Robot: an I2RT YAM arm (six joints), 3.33 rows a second.
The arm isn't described. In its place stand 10 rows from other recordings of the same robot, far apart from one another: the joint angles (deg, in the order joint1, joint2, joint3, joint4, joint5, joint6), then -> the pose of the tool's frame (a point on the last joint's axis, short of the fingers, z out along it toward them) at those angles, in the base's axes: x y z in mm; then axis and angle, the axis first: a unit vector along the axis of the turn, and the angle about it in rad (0 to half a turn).
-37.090 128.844 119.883 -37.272 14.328 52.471 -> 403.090 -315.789 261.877 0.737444 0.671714 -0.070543 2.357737
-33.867 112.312 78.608 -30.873 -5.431 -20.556 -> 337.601 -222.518 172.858 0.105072 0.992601 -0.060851 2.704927
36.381 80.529 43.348 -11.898 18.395 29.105 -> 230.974 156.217 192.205 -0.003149 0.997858 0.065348 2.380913
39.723 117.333 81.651 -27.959 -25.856 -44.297 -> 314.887 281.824 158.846 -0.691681 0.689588 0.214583 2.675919
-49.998 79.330 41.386 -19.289 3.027 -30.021 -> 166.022 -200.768 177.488 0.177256 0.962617 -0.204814 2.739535
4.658 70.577 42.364 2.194 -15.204 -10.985 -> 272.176 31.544 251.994 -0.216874 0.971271 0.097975 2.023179
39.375 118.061 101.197 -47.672 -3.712 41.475 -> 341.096 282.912 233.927 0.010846 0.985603 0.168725 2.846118
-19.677 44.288 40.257 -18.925 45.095 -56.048 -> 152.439 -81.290 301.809 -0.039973 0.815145 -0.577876 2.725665
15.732 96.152 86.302 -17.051 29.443 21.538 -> 383.584 89.872 345.677 0.208776 0.976578 -0.052034 1.979913
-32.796 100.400 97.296 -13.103 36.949 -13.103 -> 336.355 -242.190 391.215 0.350474 0.789890 -0.503231 2.262459
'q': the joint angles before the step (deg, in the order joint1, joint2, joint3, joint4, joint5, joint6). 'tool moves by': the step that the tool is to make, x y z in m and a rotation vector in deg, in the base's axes. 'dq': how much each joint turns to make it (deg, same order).
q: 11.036, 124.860, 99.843, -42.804, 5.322, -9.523
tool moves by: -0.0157, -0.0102, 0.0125, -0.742, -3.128, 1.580
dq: -0.892, -5.651, -6.529, 4.082, 0.197, -2.800
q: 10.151, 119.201, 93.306, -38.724, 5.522, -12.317
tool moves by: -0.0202, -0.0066, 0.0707, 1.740, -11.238, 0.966
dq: -0.444, -10.707, -1.650, 2.435, -0.536, -1.325
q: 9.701, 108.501, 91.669, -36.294, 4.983, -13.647
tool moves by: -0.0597, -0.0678, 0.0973, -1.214, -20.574, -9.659
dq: -8.911, -19.541, -7.008, 8.011, 2.704, -1.689
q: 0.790, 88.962, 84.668, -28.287, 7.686, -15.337
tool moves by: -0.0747, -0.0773, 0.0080, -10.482, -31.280, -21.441
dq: -14.083, -18.573, -26.937, 41.505, 9.254, -4.611
